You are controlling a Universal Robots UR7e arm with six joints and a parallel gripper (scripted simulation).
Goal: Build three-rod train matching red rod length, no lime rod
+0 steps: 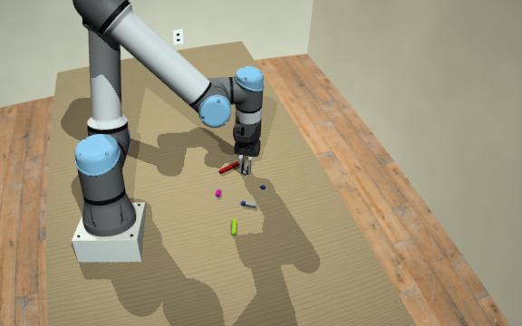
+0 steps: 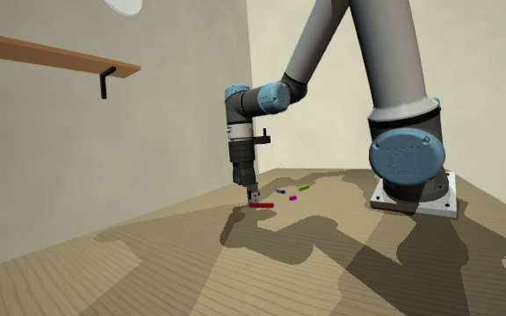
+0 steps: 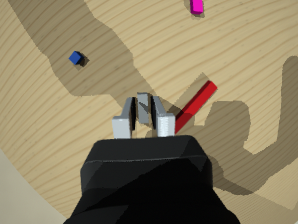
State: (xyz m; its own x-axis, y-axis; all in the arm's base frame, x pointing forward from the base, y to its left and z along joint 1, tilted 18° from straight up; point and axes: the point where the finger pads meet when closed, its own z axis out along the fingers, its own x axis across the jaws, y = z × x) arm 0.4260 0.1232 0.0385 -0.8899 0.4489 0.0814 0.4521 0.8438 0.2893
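The red rod lies 4 cm behind my hand, 3 cm to the left of it and 1 cm below it. The rest, counted from my hand: lime rod (9 cm behind, 20 cm to the right, 1 cm below); magenta rod (10 cm behind, 7 cm to the right, 1 cm below).
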